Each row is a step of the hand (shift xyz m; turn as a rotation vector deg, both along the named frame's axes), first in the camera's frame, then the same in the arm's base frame.
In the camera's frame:
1: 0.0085 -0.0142 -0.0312 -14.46 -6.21 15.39
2: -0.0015 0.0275 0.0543 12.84 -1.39 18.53
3: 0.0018 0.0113 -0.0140 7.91 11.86 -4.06
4: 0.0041 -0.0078 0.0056 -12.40 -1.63 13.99
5: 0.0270 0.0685 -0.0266 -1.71 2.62 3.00
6: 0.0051 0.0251 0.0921 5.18 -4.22 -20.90
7: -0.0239 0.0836 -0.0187 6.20 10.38 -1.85
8: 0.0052 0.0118 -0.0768 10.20 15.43 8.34
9: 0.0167 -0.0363 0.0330 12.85 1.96 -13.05
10: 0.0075 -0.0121 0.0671 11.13 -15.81 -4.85
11: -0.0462 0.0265 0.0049 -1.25 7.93 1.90
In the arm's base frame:
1: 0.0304 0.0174 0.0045 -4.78 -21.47 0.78
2: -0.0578 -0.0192 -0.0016 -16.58 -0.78 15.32
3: 0.0037 0.0133 -0.0117 -5.73 12.76 -4.90
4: -0.0007 -0.0030 0.0100 -6.88 -17.38 -1.66
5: -0.0262 0.0614 -0.0409 -3.45 -1.84 -1.87
6: -0.0872 -0.0353 0.0173 17.39 13.34 -1.05
7: -0.0290 0.0250 -0.0803 -6.16 9.72 -4.15
8: 0.0512 0.0494 -0.0317 -17.96 9.29 -1.72
9: -0.0082 -0.0194 0.0474 5.86 17.34 2.03
10: -0.0465 -0.0348 0.0364 10.37 4.69 16.36
11: -0.0083 -0.0268 -0.0456 -5.83 1.18 -5.72

